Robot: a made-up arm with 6 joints.
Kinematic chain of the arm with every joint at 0, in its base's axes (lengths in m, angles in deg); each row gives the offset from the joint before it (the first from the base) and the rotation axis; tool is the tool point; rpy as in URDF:
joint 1: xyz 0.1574 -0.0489 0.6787 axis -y
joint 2: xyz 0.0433 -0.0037 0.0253 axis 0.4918 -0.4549 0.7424
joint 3: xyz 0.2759 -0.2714 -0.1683 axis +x
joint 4: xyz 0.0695 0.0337 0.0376 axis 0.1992 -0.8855 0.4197
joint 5: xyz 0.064 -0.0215 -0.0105 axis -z
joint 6: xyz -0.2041 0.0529 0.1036 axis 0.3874 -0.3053 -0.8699
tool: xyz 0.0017 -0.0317 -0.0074 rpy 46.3 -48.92 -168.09
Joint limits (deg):
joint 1: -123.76..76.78
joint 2: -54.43..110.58
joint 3: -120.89..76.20
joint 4: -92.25..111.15
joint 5: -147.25..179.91
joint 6: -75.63..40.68
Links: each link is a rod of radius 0.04 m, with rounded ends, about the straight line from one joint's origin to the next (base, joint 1, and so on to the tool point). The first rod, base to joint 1, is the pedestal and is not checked.
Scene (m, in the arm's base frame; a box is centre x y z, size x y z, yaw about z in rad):
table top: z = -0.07
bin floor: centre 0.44 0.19 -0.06 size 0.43 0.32 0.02 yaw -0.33
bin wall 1: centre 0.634 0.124 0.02 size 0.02 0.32 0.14 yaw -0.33
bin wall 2: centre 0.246 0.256 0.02 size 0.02 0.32 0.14 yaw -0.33
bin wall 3: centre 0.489 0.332 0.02 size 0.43 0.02 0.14 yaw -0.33
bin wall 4: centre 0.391 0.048 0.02 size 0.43 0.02 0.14 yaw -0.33
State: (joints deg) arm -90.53 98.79 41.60 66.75 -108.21 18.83
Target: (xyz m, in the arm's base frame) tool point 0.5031 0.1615 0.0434
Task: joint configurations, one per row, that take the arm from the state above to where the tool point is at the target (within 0.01 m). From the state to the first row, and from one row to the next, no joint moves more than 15 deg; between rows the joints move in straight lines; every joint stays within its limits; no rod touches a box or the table.
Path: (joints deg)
1: -80.68 87.82 45.08 63.85 -120.49 22.29

